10 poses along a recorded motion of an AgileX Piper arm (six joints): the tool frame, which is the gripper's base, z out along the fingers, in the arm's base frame.
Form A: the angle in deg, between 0 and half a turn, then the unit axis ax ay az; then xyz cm.
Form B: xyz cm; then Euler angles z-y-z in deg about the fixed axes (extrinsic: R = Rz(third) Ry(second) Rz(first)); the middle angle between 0 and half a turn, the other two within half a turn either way. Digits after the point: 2 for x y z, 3 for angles.
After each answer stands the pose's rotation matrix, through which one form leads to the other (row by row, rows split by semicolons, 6 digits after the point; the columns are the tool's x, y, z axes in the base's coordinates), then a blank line. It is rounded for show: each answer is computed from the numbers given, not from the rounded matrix.
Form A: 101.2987, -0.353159, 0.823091, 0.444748, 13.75, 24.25, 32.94
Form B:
13.75, 24.25, 32.94, 5.253, 87.671, 51.698
-0.046767 -0.783761 0.619299; 0.088495 0.614288 0.784103; -0.994978 0.091475 0.040631

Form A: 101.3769, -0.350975, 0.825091, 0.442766, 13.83, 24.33, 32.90
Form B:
13.83, 24.33, 32.90, 5.358, 87.854, 51.445
-0.049779 -0.780777 0.622824; 0.087355 0.617804 0.781465; -0.994933 0.093308 0.037451

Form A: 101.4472, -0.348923, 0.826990, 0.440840, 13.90, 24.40, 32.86
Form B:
13.90, 24.40, 32.86, 5.451, 88.026, 51.203
-0.052555 -0.777895 0.626193; 0.086247 0.621181 0.778907; -0.994887 0.094943 0.034445

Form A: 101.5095, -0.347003, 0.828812, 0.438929, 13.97, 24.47, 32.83
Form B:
13.97, 24.47, 32.83, 5.532, 88.191, 50.968
-0.055094 -0.775089 0.629446; 0.085117 0.624463 0.776403; -0.994847 0.096352 0.031570

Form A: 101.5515, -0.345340, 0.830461, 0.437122, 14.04, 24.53, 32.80
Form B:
14.04, 24.53, 32.80, 5.590, 88.333, 50.749
-0.057107 -0.772489 0.632456; 0.084047 0.627521 0.774050; -0.994824 0.097360 0.029089

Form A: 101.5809, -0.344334, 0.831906, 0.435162, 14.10, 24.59, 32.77
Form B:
14.10, 24.59, 32.77, 5.589, 88.474, 50.560
-0.058383 -0.770263 0.635048; 0.082344 0.630250 0.772013; -0.994892 0.097365 0.026630

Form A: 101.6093, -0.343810, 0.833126, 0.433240, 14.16, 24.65, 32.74
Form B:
14.16, 24.65, 32.74, 5.557, 88.612, 50.406
-0.059244 -0.768455 0.637155; 0.080298 0.632539 0.770355; -0.995009 0.096802 0.024231

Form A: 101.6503, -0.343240, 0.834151, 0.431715, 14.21, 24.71, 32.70
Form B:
14.21, 24.71, 32.70, 5.549, 88.735, 50.281
-0.060333 -0.766953 0.638861; 0.078689 0.634380 0.769005; -0.995072 0.096668 0.022077

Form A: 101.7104, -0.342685, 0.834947, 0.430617, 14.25, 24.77, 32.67
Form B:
14.25, 24.77, 32.67, 5.566, 88.848, 50.195
-0.061697 -0.765851 0.640052; 0.077457 0.635665 0.768069; -0.995085 0.096964 0.020102

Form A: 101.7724, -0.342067, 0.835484, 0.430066, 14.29, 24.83, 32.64
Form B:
14.29, 24.83, 32.64, 5.611, 88.930, 50.141
-0.063142 -0.765120 0.640785; 0.076920 0.636425 0.767494; -0.995036 0.097750 0.018668

